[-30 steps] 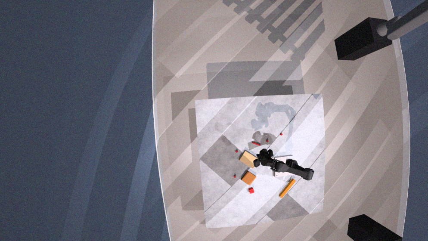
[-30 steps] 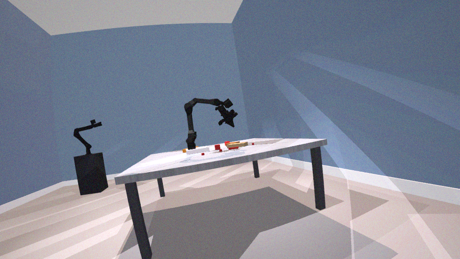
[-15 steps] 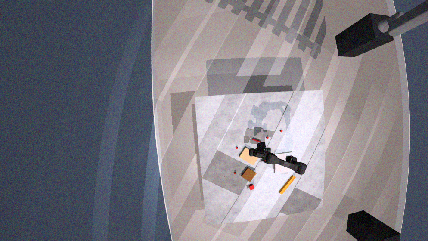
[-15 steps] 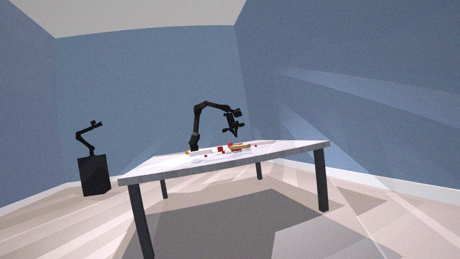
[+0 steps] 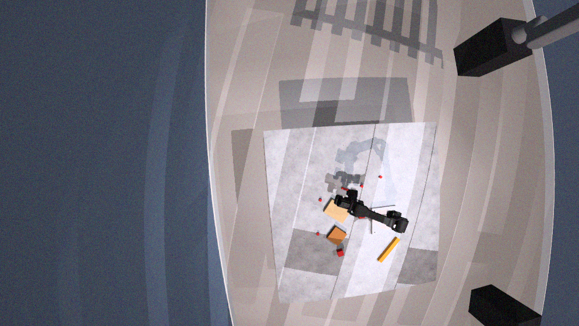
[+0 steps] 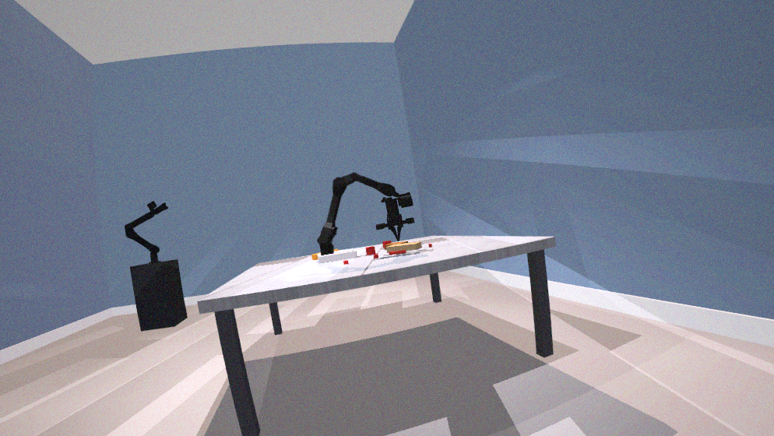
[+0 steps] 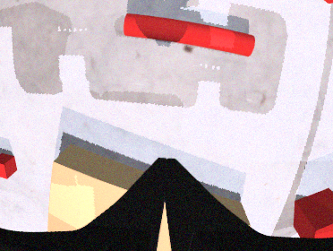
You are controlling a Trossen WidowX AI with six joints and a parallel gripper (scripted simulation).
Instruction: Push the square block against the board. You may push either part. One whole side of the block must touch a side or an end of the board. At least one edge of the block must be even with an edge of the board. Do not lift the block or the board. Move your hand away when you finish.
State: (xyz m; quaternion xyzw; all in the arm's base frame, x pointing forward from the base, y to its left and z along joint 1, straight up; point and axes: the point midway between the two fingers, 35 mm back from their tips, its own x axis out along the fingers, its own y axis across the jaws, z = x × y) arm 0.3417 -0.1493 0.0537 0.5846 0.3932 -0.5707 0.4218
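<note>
The red bar is 60 mm to the right of my gripper tip, 50 mm below it and 30 mm behind it. The rest, counted from my gripper tip: orange bar 430 mm to the left, 340 mm behind, 40 mm below; tan board 80 mm to the left, 50 mm ahead, 40 mm below; orange square block 260 mm to the left, 60 mm ahead, 40 mm below.
</note>
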